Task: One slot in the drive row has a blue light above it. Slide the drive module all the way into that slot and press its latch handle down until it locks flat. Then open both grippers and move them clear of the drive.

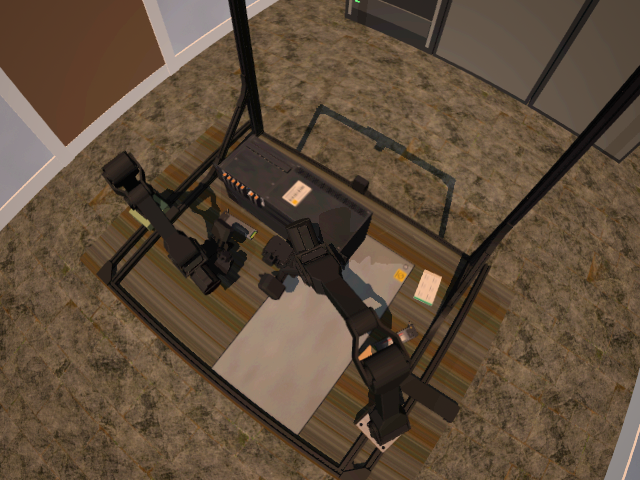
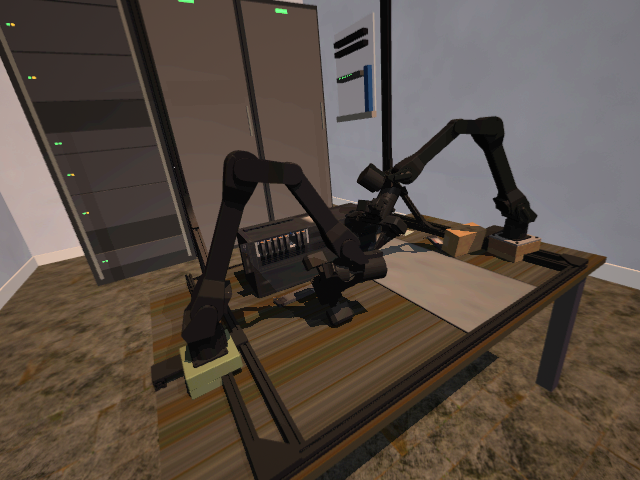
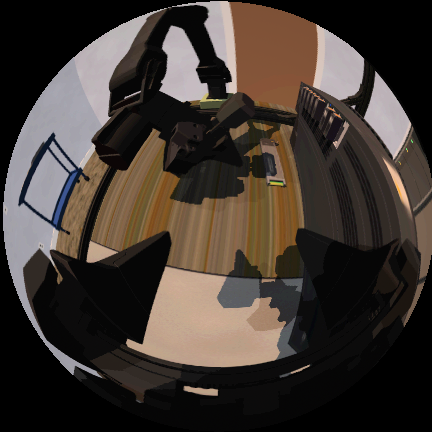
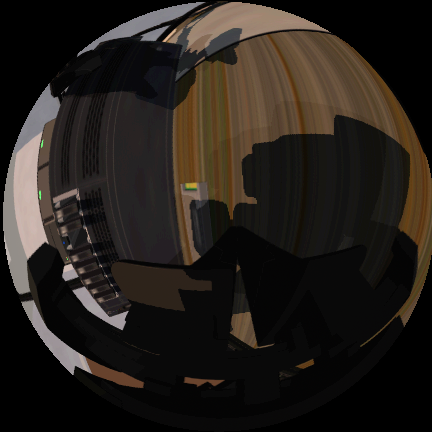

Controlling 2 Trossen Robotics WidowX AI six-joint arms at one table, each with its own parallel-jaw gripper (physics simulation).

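Pixels of known places: left gripper, between the fingertips: (image 2: 362,246) (image 3: 235,236); right gripper, between the fingertips: (image 1: 232,244) (image 2: 318,295) (image 3: 241,164) (image 4: 235,232); left arm's base, origin of its link: (image 1: 383,425) (image 2: 514,236); right arm's base, origin of its link: (image 2: 208,351) (image 3: 217,95).
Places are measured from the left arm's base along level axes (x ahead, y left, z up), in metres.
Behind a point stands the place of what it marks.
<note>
The drive module (image 1: 241,230) {x 0.690, y -0.080, z -0.052 m} (image 2: 288,300) {x 0.748, y -0.056, z -0.051 m} (image 3: 273,165) {x 0.693, y -0.089, z -0.052 m} (image 4: 196,197) {x 0.662, y -0.085, z -0.052 m}, a flat grey sled with a green-yellow end, lies on the wooden table beside the black server chassis (image 1: 280,188) {x 0.636, y -0.209, z 0.114 m} (image 2: 272,271) {x 0.770, y -0.132, z 0.010 m}, outside the slots. The drive row (image 1: 242,188) {x 0.712, y -0.133, z 0.107 m} (image 2: 282,243) {x 0.730, y -0.125, z 0.092 m} (image 3: 322,114) {x 0.711, y -0.143, z 0.084 m} (image 4: 82,261) {x 0.728, y -0.136, z 0.092 m} faces the table's near-left side; a small blue light (image 3: 331,106) {x 0.694, y -0.146, z 0.110 m} (image 4: 64,243) {x 0.700, y -0.145, z 0.110 m} marks one slot. My right gripper (image 1: 231,245) {x 0.667, y -0.030, z -0.046 m} (image 2: 325,292) {x 0.667, y -0.030, z -0.046 m} (image 4: 235,232) {x 0.667, y -0.030, z -0.046 m} is shut and empty, just behind the drive. My left gripper (image 1: 271,269) {x 0.511, y -0.061, z 0.055 m} (image 2: 370,224) (image 3: 235,236) {x 0.511, y -0.061, z 0.055 m} is open and empty, hovering beside the chassis over the mat's edge.
A grey mat (image 1: 294,357) {x 0.290, y 0.047, z -0.060 m} (image 2: 461,286) {x 0.290, y 0.087, z -0.059 m} covers the table's middle. A white card (image 1: 428,286) {x 0.178, y -0.384, z -0.060 m} lies at the right. An orange block (image 2: 458,240) {x 0.171, y -0.058, z 0.004 m} sits near the left arm's base. Black frame posts (image 1: 247,67) {x 0.967, y -0.358, z 0.256 m} rise at the table's corners.
</note>
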